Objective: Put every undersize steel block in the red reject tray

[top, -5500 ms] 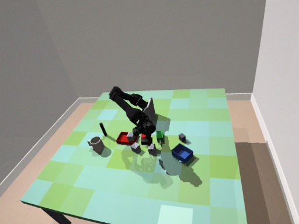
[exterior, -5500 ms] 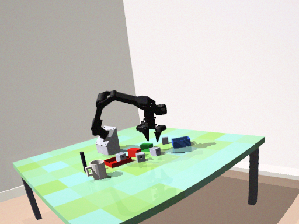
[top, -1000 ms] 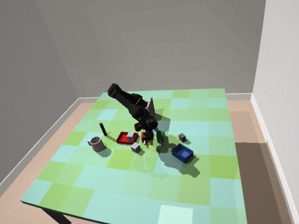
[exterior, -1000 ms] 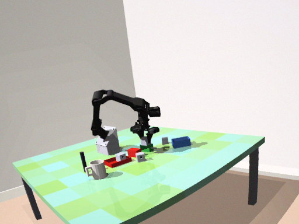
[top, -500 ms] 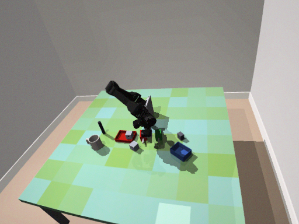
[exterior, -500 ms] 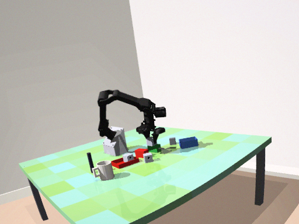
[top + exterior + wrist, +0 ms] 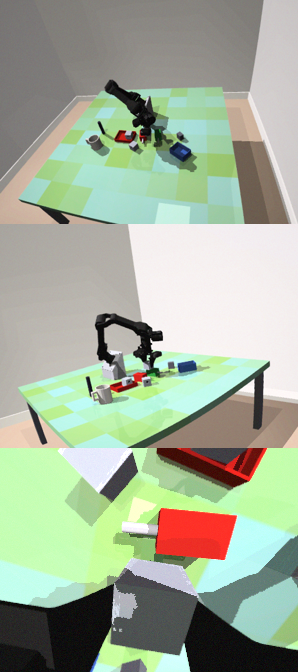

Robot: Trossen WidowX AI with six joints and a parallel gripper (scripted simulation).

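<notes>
The red reject tray is 190 mm to the right of my gripper tip, 70 mm below it and 10 mm behind it. From my gripper tip the other things lie so: steel block 10 mm above; green GO gauge 60 mm to the left, 50 mm below, 10 mm behind; darker grey block 210 mm to the left, 50 mm below, 40 mm behind.
</notes>
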